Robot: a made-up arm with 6 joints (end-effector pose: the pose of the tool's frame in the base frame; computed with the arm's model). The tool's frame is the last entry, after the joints. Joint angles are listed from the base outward.
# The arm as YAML. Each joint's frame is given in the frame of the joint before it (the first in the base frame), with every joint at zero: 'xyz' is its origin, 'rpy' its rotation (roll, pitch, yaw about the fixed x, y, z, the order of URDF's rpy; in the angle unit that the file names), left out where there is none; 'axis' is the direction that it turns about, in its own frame. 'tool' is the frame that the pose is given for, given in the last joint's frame.
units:
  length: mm
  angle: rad
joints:
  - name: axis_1
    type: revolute
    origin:
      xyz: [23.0, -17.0, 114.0]
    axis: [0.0, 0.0, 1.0]
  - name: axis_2
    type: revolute
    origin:
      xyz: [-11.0, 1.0, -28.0]
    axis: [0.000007, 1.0, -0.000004]
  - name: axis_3
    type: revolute
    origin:
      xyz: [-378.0, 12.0, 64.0]
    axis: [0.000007, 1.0, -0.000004]
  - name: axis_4
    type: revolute
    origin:
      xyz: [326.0, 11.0, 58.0]
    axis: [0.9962, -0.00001, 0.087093]
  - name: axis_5
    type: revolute
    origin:
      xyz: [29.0, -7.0, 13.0]
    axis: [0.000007, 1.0, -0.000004]
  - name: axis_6
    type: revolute
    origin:
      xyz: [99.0, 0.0, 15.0]
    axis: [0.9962, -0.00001, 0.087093]
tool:
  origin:
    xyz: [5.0, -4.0, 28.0]
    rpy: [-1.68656, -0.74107, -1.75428]
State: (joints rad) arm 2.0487 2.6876 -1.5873 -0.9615 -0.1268 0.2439
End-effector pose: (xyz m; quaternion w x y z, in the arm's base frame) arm -0.3361 0.5466 -0.1579 0.2435 -0.5594 -0.7549 -0.2407
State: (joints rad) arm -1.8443 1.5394 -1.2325 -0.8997 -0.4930 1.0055
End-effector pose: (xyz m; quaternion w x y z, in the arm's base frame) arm -0.0501 -0.5145 0.4686 0.2431 0.1795 -0.7228 0.6215
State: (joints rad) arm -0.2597 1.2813 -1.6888 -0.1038 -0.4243 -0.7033
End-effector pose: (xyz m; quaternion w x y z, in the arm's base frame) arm 0.3060 -0.0507 0.7748 0.1508 0.2653 -0.1642 0.9380
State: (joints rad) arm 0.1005 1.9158 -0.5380 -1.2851 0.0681 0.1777
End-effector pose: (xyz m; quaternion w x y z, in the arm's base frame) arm 0.3751 0.0726 -0.0157 0.1837 0.9504 0.1638 0.1899
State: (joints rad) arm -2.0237 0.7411 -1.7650 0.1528 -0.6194 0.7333
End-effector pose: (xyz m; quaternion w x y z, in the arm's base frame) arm 0.0762 0.1336 0.8283 0.1565 -0.0830 -0.0572 0.9825
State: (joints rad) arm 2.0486 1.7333 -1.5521 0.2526 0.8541 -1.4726
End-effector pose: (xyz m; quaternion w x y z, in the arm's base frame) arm -0.2817 0.4436 0.3818 0.2767 -0.2914 -0.8641 -0.3031
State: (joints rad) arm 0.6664 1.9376 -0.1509 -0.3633 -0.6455 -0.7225
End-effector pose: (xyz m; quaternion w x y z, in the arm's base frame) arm 0.1760 0.1881 -0.0236 0.0407 -0.8724 -0.3822 -0.3021
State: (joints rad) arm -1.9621 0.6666 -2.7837 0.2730 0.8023 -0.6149
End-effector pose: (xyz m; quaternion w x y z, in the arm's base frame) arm 0.2631 0.4559 0.7456 0.7029 -0.0152 -0.1130 0.7021
